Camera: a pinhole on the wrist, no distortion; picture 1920 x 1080 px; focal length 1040.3 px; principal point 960.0 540.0 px. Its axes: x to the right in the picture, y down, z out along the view. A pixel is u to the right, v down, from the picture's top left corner.
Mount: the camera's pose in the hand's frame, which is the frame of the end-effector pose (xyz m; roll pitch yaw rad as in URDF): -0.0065 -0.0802 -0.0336 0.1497 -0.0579 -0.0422
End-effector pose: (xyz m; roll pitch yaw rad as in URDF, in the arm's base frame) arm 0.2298 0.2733 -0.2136 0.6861 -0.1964 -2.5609
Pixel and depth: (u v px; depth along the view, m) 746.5 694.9 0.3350
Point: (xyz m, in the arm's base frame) 0.2002 0.5530 -0.0519
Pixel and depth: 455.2 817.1 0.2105
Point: 0.2619 0.4757 -0.1349
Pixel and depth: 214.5 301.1 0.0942
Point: 0.2249 0.4138 -0.2596
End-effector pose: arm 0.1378 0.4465 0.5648 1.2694 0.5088 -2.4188
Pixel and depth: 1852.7 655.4 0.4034
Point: -0.3412 0.5657 0.4215
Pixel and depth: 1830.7 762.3 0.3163
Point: -0.2334 0.5343 0.4677
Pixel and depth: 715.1 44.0 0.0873
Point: 0.1469 0.5648 0.4819
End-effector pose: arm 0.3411 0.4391 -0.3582 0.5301 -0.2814 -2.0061
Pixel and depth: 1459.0 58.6 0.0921
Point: 0.1938 0.4683 -0.3723
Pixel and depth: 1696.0 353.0 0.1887
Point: 0.1159 0.4418 -0.2693
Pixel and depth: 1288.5 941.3 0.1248
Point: 0.2507 0.4711 -0.2943
